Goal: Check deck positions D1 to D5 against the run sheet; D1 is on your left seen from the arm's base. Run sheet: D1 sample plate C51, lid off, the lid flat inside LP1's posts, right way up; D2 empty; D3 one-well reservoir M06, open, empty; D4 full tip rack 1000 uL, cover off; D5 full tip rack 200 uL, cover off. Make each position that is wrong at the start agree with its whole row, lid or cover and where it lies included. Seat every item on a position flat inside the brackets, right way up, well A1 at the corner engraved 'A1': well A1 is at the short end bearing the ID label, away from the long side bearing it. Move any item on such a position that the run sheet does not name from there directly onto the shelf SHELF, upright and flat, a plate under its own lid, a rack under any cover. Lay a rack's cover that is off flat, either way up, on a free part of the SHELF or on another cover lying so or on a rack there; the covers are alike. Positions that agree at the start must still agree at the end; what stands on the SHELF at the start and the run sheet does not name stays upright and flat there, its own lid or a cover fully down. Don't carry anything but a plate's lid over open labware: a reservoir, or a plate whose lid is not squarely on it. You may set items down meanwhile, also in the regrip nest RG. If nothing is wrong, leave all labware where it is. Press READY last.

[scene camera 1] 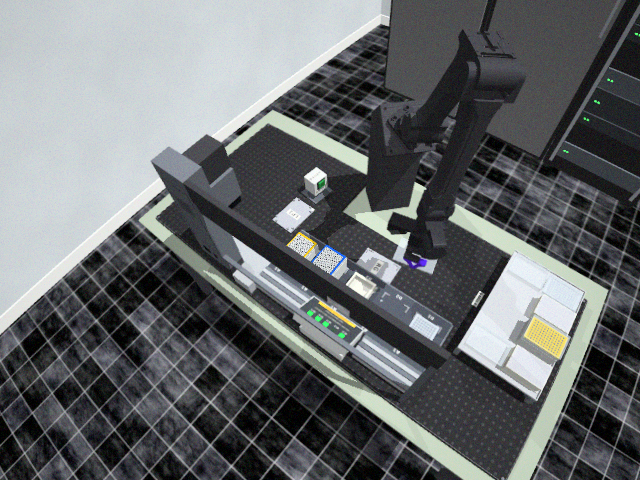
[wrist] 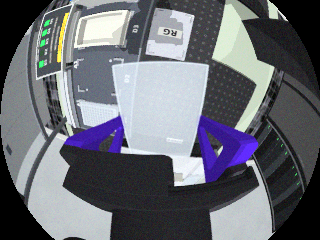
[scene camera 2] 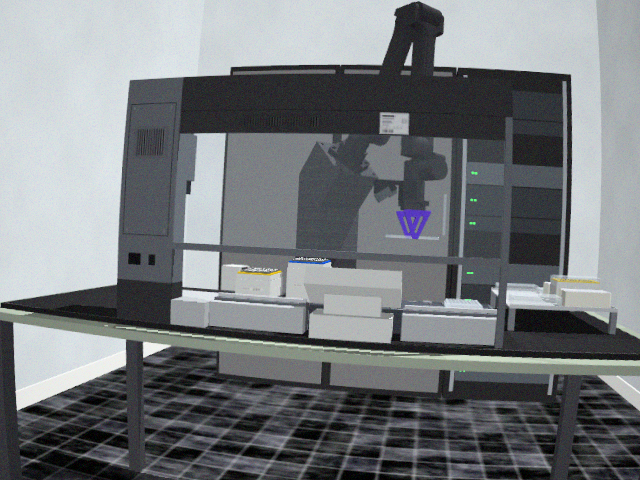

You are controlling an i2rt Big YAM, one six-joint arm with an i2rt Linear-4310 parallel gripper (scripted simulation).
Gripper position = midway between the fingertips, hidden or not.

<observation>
I see my gripper point(wrist: 160, 119), a blue-rimmed tip rack point(scene camera 2: 295, 288) and a yellow-rimmed tip rack point(scene camera 2: 257, 281).
The blue-rimmed tip rack is seen too in scene camera 1 point(scene camera 1: 331, 261). The wrist view misses the yellow-rimmed tip rack: it is out of frame.
</observation>
